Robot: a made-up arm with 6 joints. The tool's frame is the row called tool.
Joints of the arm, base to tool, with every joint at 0 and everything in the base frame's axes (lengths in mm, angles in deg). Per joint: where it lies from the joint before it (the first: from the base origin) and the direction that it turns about. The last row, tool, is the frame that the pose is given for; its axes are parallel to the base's.
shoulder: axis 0 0 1 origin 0 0 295.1
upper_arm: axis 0 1 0 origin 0 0 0
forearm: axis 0 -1 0 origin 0 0 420.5
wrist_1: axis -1 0 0 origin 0 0 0
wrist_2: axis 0 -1 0 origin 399.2 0 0
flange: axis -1 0 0 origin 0 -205.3 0
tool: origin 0 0 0
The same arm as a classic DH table. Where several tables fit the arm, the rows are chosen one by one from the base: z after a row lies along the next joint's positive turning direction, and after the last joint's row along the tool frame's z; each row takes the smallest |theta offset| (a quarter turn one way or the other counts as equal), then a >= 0, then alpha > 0; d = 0 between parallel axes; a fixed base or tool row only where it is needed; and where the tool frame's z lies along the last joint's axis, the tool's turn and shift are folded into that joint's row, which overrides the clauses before.
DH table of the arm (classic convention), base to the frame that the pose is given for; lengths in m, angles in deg. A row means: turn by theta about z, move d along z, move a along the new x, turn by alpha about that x. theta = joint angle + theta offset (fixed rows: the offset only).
shoulder: a 0, alpha -90, d 0.2951, theta offset 0
upper_arm: a 0.4205, alpha 180, d 0, theta offset -90
forearm: a 0, alpha -90, d 0, theta offset 0
wrist_1: a 0, alpha 90, d -0.3992, theta offset 0
wrist_2: a 0, alpha -90, d 0.2053, theta offset 0
flange: a 0, alpha 90, d 0, theta offset 90
tool (fixed): a 0, alpha 0, d 0, theta offset -90

